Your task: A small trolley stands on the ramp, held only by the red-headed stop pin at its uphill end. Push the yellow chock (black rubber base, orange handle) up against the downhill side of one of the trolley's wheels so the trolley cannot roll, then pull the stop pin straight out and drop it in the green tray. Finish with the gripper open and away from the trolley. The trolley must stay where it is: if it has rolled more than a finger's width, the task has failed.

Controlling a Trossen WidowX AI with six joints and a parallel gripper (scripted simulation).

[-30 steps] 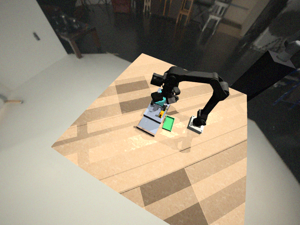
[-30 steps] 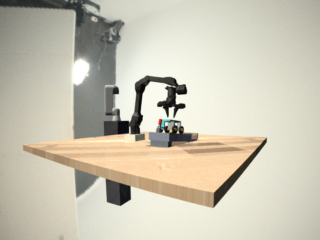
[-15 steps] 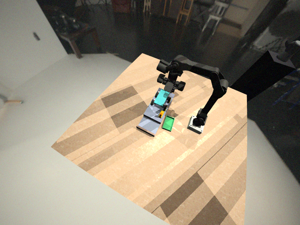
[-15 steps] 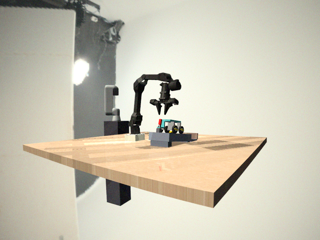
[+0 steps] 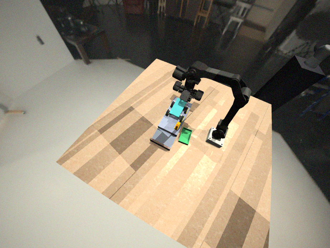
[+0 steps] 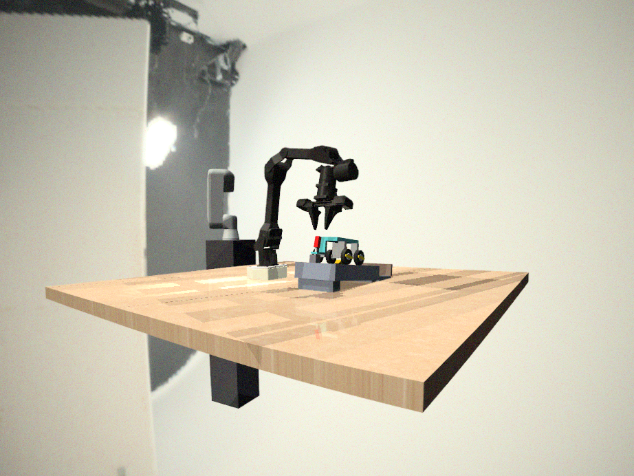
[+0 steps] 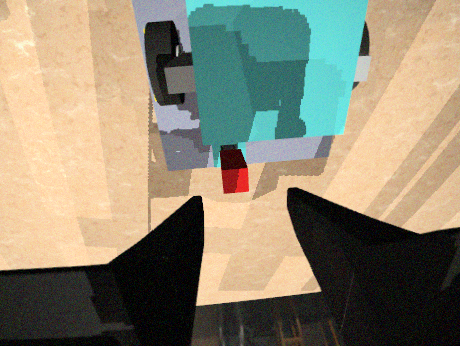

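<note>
My gripper tip is 2 cm to the left of the red-headed stop pin and 6 cm above it. From my gripper tip the other things lie so: yellow chock: 1 cm behind, 18 cm to the left, 10 cm below; then green tray: 9 cm behind, 20 cm to the left, 19 cm below; then trolley: 3 cm ahead, 8 cm to the left, 8 cm below.
</note>
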